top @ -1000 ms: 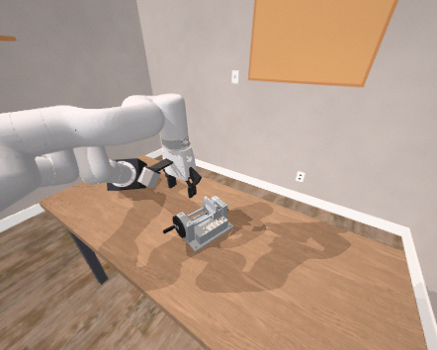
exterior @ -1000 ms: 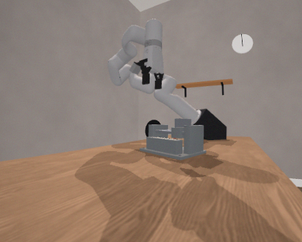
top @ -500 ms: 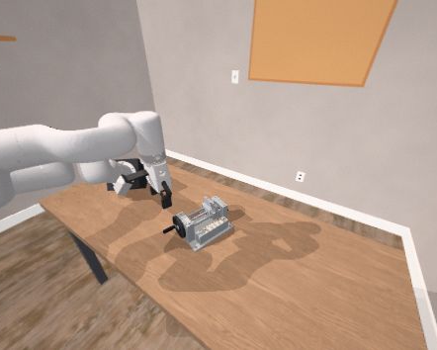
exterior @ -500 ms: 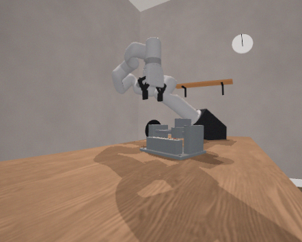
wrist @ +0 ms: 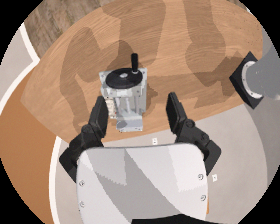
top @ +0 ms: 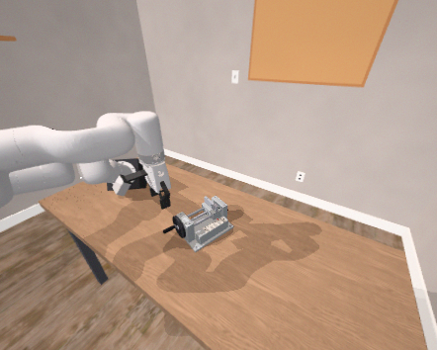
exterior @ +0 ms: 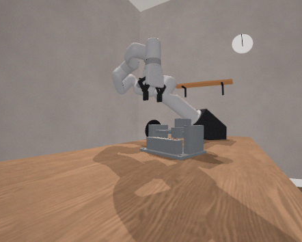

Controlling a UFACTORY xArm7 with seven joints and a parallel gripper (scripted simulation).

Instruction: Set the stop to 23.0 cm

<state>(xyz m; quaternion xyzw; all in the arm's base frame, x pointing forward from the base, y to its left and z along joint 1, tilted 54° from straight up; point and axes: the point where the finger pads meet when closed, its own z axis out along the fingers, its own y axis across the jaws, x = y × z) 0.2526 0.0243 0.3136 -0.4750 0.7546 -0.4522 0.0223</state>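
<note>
Now: hand 2 cm short of the handwheel, 1 cm to the right of it and 16 cm above it. Round my hand: sliding stop block 15 cm ahead, 13 cm to the left, 13 cm below.
</note>
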